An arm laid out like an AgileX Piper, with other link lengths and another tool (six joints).
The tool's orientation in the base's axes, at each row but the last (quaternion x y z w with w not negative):
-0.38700, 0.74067, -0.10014, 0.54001
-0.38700, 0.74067, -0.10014, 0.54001
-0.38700, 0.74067, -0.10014, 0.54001
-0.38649, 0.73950, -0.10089, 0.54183
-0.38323, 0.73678, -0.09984, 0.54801
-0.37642, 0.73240, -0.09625, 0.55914
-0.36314, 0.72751, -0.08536, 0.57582
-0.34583, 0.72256, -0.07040, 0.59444
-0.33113, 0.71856, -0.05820, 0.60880
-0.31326, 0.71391, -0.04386, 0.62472
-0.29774, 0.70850, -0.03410, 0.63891
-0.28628, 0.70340, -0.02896, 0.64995
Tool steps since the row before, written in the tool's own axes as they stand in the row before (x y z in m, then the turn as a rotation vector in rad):
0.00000, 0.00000, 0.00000, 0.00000, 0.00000, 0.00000
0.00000, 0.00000, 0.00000, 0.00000, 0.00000, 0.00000
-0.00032, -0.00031, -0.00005, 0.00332, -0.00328, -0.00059
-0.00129, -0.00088, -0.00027, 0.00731, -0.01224, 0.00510
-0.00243, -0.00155, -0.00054, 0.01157, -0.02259, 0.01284
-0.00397, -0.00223, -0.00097, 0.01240, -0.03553, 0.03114
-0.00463, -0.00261, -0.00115, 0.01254, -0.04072, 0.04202
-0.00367, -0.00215, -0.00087, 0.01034, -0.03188, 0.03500
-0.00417, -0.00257, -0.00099, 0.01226, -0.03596, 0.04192
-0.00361, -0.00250, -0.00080, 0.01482, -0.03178, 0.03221
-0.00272, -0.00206, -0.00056, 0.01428, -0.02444, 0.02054
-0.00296, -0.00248, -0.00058, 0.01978, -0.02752, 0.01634
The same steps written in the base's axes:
0.00000, 0.00000, 0.00000, 0.00000, 0.00000, 0.00000
0.00000, 0.00000, 0.00000, 0.00000, 0.00000, 0.00000
0.00014, -0.00001, 0.00043, 0.00062, -0.00465, -0.00031
0.00032, 0.00021, 0.00154, 0.00931, -0.01194, -0.00034
0.00048, 0.00043, 0.00286, 0.02041, -0.01980, -0.00052
0.00049, 0.00079, 0.00456, 0.04239, -0.02426, -0.00038
0.00043, 0.00068, 0.00538, 0.05441, -0.02489, -0.00118
0.00030, 0.00026, 0.00432, 0.04448, -0.01914, -0.00195
0.00030, -0.00003, 0.00499, 0.05237, -0.02114, -0.00331
0.00033, -0.00045, 0.00443, 0.04175, -0.02227, -0.00533
0.00028, -0.00061, 0.00339, 0.02817, -0.01987, -0.00588
0.00034, -0.00096, 0.00377, 0.02543, -0.02626, -0.00890

